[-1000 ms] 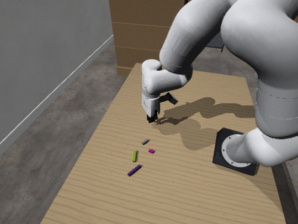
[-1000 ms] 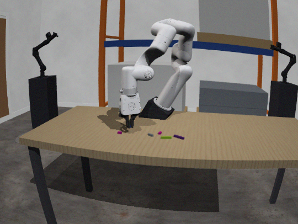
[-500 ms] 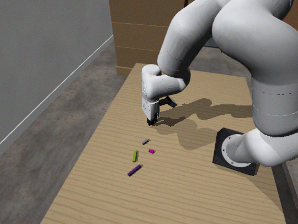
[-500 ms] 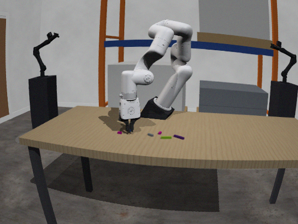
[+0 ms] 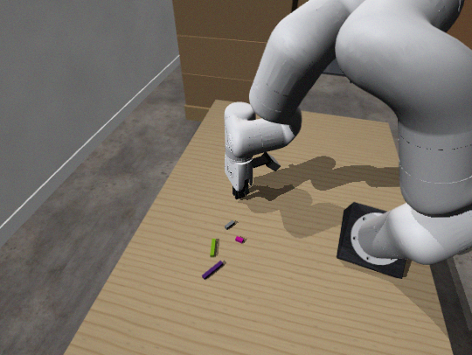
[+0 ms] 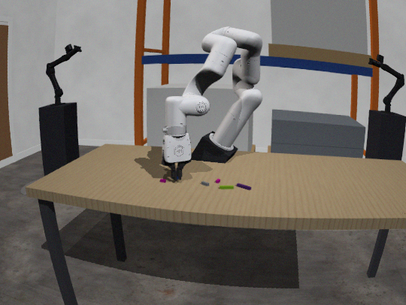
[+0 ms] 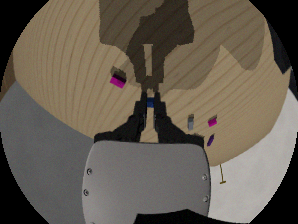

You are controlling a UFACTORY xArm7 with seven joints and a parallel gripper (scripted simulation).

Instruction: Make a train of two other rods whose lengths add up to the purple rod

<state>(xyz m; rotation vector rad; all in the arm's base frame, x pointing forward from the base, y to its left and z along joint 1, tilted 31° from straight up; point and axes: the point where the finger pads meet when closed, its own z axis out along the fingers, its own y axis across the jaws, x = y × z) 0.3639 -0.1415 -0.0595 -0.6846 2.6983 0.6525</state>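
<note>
Now: the blue rod 2 cm below my hand. From my hand the other things lie so: grey rod (1 cm ahead, 11 cm to the left, 3 cm below); lime rod (5 cm ahead, 18 cm to the left, 3 cm below); purple rod (4 cm ahead, 25 cm to the left, 3 cm below).
</note>
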